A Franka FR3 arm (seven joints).
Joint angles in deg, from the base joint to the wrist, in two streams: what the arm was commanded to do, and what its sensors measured. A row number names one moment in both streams.
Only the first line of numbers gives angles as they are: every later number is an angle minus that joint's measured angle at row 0.
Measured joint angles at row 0: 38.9 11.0 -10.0 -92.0 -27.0 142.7 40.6
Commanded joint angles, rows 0 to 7: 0.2 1.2 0.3 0.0 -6.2 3.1 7.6; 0.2 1.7 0.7 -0.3 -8.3 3.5 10.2; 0.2 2.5 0.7 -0.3 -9.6 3.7 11.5; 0.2 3.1 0.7 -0.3 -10.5 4.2 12.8; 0.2 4.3 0.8 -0.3 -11.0 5.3 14.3; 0.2 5.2 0.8 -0.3 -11.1 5.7 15.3; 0.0 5.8 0.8 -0.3 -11.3 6.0 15.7; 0.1 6.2 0.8 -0.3 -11.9 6.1 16.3
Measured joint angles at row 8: 0.3 5.0 0.7 -0.7 -9.2 3.7 12.9
